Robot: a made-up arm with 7 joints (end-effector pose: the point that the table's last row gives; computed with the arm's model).
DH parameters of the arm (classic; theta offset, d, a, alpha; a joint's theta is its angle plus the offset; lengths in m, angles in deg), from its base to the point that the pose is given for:
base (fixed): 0 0 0 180
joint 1: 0 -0.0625 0.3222 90
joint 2: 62.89 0 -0.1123 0
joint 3: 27.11 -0.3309 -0.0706 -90
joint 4: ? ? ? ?
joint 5: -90 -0.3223 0.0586 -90
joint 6: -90 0.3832 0.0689 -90
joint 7: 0 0.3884 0.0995 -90
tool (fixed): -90 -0.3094 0 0
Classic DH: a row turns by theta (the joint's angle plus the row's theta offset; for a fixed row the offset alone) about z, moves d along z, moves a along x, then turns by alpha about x.
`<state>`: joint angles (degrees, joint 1 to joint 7).
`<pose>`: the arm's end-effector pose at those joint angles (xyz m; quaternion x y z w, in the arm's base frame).
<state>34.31 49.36 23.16 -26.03 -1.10 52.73 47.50</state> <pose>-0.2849 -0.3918 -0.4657 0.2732 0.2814 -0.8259 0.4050</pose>
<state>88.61 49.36 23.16 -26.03 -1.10 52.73 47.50</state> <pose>-0.4844 0.0027 -0.4657 -0.3715 -0.1257 0.9197 0.0165</pose>
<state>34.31 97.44 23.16 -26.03 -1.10 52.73 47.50</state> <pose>-0.5172 -0.2333 -0.0398 0.0646 0.5829 -0.7816 0.2125</pose>
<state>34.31 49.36 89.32 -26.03 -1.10 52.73 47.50</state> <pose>-0.5759 -0.1933 0.2578 -0.0188 0.6725 -0.7286 0.1284</pose>
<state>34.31 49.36 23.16 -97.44 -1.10 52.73 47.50</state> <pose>0.3258 0.0318 -0.3820 -0.5188 -0.1560 0.8284 0.1426</pose>
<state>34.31 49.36 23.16 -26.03 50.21 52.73 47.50</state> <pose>-0.5641 -0.0562 0.0508 0.1986 0.6628 -0.6774 0.2497</pose>
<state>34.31 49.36 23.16 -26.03 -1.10 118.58 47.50</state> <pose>-0.7491 -0.5354 -0.1511 -0.2050 0.1742 -0.9515 0.1495</pose>
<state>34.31 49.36 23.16 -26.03 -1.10 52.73 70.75</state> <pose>-0.2055 -0.4946 -0.4489 0.3492 0.1092 -0.8657 0.3417</pose>
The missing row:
joint 4: 0 0.1045 -0.0158 90
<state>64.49 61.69 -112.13 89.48 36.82 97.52 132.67</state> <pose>-0.5849 -0.0346 0.6863 -0.5248 -0.7981 -0.1035 0.2772</pose>
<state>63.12 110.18 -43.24 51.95 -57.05 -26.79 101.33</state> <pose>0.1023 -0.5306 -0.1245 0.6939 0.1951 -0.0989 0.6860</pose>
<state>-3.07 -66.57 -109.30 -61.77 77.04 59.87 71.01</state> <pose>0.6044 0.0570 0.6713 0.4645 -0.5255 0.4948 0.5131</pose>
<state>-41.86 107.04 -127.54 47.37 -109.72 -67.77 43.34</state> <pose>0.7350 0.4521 0.2391 -0.4352 -0.5164 0.7191 0.1638</pose>
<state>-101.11 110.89 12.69 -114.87 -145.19 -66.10 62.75</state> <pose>0.5900 0.5134 -0.2080 -0.1118 0.0051 0.5337 0.8382</pose>
